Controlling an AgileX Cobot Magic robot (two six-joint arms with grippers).
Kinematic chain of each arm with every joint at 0, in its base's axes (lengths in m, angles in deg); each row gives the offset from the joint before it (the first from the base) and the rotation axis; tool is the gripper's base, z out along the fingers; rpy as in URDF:
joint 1: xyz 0 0 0.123 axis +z
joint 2: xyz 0 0 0 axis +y
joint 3: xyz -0.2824 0 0.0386 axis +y
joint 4: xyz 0.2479 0 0.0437 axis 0.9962 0 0.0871
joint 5: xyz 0 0 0 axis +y
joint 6: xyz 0.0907 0 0.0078 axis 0.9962 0 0.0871
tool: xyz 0 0 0 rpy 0 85 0
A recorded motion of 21 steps. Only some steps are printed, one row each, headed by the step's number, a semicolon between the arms.
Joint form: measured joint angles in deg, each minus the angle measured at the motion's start. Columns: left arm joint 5, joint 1, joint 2, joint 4, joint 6, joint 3; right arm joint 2, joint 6, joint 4, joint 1, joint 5, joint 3.
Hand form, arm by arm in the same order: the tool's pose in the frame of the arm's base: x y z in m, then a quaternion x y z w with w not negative. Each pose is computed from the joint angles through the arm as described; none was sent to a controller.
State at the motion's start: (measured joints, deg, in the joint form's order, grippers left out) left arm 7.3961 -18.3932 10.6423 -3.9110 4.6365 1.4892; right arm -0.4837 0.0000 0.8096 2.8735 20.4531 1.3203
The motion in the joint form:
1: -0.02 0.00 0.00 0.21 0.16 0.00; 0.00 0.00 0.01 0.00 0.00 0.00
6: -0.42 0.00 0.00 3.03 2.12 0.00; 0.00 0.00 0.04 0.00 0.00 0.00
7: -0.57 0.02 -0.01 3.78 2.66 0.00; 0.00 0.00 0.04 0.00 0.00 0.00
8: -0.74 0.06 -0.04 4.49 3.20 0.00; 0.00 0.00 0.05 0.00 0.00 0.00
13: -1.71 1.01 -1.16 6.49 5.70 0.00; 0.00 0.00 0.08 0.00 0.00 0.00
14: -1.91 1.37 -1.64 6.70 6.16 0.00; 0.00 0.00 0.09 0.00 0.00 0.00
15: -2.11 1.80 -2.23 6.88 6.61 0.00; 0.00 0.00 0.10 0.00 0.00 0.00
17: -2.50 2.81 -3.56 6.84 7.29 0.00; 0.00 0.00 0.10 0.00 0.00 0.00
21: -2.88 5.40 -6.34 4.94 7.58 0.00; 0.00 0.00 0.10 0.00 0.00 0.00
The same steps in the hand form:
1: 0.0655 -0.0226 0.1808 0.13653 0.77877 -0.09515 0.60483; 0.0530 0.0031 0.1736 -0.01620 0.79998 0.02106 0.59944
6: 0.0658 -0.0221 0.1814 0.16637 0.77083 -0.06774 0.61118; 0.0530 0.0031 0.1736 -0.01606 0.79998 0.02128 0.59943
7: 0.0659 -0.0219 0.1816 0.17420 0.76823 -0.06026 0.61307; 0.0530 0.0031 0.1736 -0.01606 0.79998 0.02128 0.59943
8: 0.0660 -0.0217 0.1819 0.18159 0.76541 -0.05293 0.61512; 0.0530 0.0031 0.1736 -0.01601 0.79998 0.02135 0.59943
13: 0.0656 -0.0201 0.1848 0.20116 0.74868 -0.02297 0.63126; 0.0530 0.0032 0.1736 -0.01587 0.79998 0.02157 0.59942
14: 0.0653 -0.0195 0.1857 0.20212 0.74452 -0.01737 0.63604; 0.0530 0.0032 0.1736 -0.01582 0.79998 0.02164 0.59942
15: 0.0649 -0.0189 0.1867 0.20220 0.73993 -0.01156 0.64148; 0.0530 0.0032 0.1736 -0.01578 0.79999 0.02172 0.59942
17: 0.0639 -0.0174 0.1889 0.19738 0.73117 -0.00256 0.65301; 0.0530 0.0032 0.1736 -0.01578 0.79999 0.02172 0.59942
21: 0.0614 -0.0140 0.1926 0.16728 0.71991 0.00198 0.67361; 0.0530 0.0032 0.1736 -0.01578 0.79999 0.02172 0.59942

